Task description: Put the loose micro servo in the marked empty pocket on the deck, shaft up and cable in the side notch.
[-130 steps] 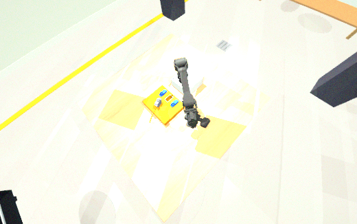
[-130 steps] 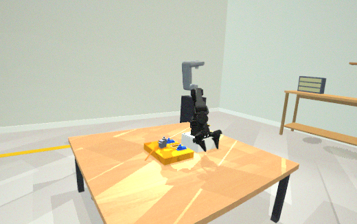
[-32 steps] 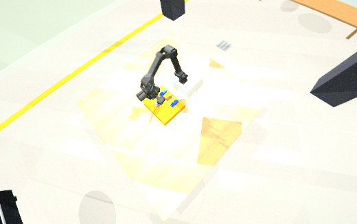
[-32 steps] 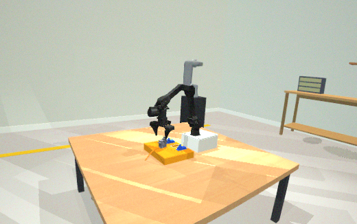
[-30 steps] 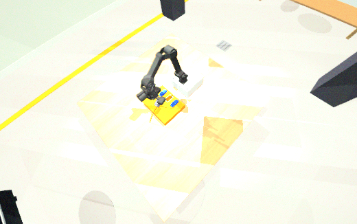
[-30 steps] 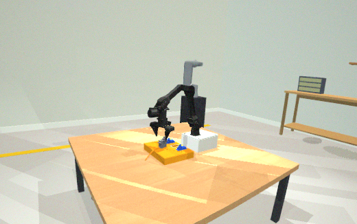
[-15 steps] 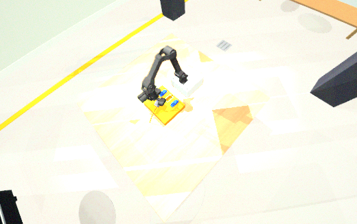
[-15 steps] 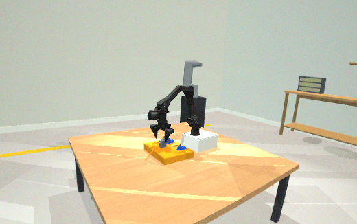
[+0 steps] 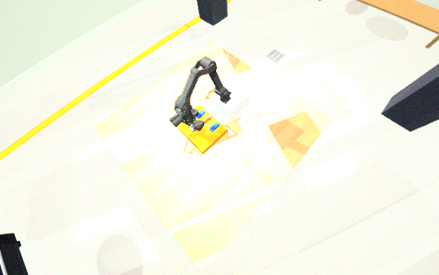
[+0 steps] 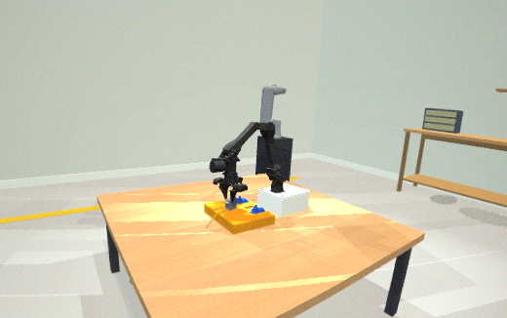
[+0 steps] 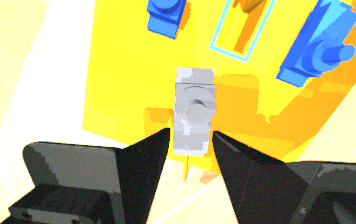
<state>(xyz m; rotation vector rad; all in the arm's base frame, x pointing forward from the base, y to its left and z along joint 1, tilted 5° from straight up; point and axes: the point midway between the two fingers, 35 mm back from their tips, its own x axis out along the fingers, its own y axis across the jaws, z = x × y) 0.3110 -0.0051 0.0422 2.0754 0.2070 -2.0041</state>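
Now: gripper tip 7 cm above the deck, 2 cm to the right of it and 1 cm past it.
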